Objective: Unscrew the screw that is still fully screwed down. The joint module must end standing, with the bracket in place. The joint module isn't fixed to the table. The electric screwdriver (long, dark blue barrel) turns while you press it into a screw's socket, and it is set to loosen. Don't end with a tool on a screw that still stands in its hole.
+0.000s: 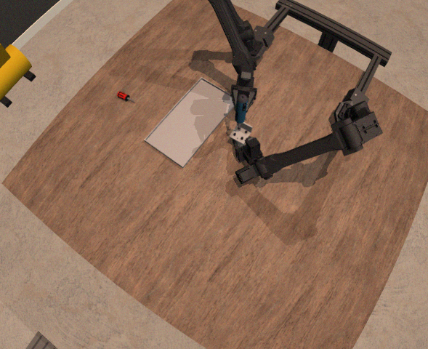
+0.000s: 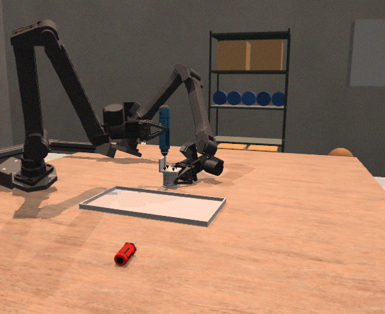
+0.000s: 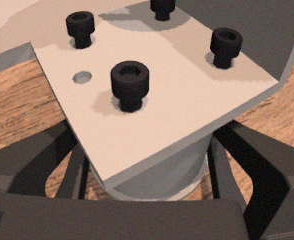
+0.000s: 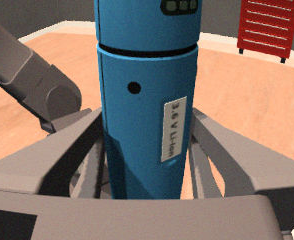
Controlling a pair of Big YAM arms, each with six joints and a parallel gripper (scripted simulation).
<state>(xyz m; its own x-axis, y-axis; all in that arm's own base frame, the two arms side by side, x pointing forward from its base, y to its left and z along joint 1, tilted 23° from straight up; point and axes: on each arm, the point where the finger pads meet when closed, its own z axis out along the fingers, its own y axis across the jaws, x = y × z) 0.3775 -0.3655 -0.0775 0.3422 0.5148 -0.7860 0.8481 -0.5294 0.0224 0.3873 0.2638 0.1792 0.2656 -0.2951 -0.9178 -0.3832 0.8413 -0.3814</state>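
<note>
My left hand is 10 mm below the joint module. Round my left hand: shallow grey tray 220 mm to the right, 60 mm ahead, 20 mm below; pale l-shaped bracket 50 mm above; red manual screwdriver 550 mm to the right, 180 mm ahead, 10 mm below.
</note>
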